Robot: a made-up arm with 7 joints. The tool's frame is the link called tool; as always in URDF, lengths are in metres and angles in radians.
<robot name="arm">
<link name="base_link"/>
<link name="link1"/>
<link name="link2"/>
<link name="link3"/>
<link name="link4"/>
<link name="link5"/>
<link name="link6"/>
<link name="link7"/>
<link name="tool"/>
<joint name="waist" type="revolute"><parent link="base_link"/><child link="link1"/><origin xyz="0 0 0.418" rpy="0 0 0"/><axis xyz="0 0 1"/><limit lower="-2.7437" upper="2.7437" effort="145" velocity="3"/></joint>
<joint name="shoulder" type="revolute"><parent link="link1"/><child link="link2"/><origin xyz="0 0 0" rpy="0 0 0"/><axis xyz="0 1 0"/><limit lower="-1.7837" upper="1.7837" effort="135" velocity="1.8"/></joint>
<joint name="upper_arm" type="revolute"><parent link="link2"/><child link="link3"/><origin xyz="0 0 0.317" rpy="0 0 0"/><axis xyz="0 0 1"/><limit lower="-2.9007" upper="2.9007" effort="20" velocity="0.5"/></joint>
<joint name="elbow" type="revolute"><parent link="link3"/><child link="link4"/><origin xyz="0.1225 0 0" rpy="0 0 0"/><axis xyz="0 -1 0"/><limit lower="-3.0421" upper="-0.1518" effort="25" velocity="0.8"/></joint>
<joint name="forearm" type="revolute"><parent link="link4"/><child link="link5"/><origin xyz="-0.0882 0 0.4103" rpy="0 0 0"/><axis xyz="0 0 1"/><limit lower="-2.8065" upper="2.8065" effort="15" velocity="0.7"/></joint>
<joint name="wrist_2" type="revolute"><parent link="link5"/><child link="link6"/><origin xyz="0 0 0" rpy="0 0 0"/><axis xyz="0 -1 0"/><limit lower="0.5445" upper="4.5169" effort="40" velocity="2.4"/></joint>
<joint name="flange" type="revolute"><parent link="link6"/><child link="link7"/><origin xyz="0.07 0 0" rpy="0 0 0"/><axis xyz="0 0 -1"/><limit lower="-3.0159" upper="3.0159" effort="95" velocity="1.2"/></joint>
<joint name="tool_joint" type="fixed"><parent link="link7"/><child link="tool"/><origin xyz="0 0 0" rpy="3.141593 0 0"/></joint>
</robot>
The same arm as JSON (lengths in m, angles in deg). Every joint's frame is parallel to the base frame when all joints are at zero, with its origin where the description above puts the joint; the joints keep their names.
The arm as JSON. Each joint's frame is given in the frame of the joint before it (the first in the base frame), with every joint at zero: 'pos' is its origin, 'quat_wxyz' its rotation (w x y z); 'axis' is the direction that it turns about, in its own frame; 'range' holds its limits. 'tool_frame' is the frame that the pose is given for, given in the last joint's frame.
{"length_unit": "m", "angle_unit": "deg", "joints": [
  {"joint": "waist", "pos": [0.0, 0.0, 0.418], "quat_wxyz": [1.0, 0.0, 0.0, 0.0], "axis": [0.0, 0.0, 1.0], "range": [-157.2, 157.2]},
  {"joint": "shoulder", "pos": [0.0, 0.0, 0.0], "quat_wxyz": [1.0, 0.0, 0.0, 0.0], "axis": [0.0, 1.0, 0.0], "range": [-102.2, 102.2]},
  {"joint": "upper_arm", "pos": [0.0, 0.0, 0.317], "quat_wxyz": [1.0, 0.0, 0.0, 0.0], "axis": [0.0, 0.0, 1.0], "range": [-166.2, 166.2]},
  {"joint": "elbow", "pos": [0.1225, 0.0, 0.0], "quat_wxyz": [1.0, 0.0, 0.0, 0.0], "axis": [0.0, -1.0, 0.0], "range": [-174.3, -8.7]},
  {"joint": "forearm", "pos": [-0.0882, 0.0, 0.4103], "quat_wxyz": [1.0, 0.0, 0.0, 0.0], "axis": [0.0, 0.0, 1.0], "range": [-160.8, 160.8]},
  {"joint": "wrist_2", "pos": [0.0, 0.0, 0.0], "quat_wxyz": [1.0, 0.0, 0.0, 0.0], "axis": [0.0, -1.0, 0.0], "range": [31.2, 258.8]},
  {"joint": "flange", "pos": [0.07, 0.0, 0.0], "quat_wxyz": [1.0, 0.0, 0.0, 0.0], "axis": [0.0, 0.0, -1.0], "range": [-172.8, 172.8]}
], "tool_frame": {"pos": [0.0, 0.0, 0.0], "quat_wxyz": [0.0, 1.0, 0.0, 0.0]}}

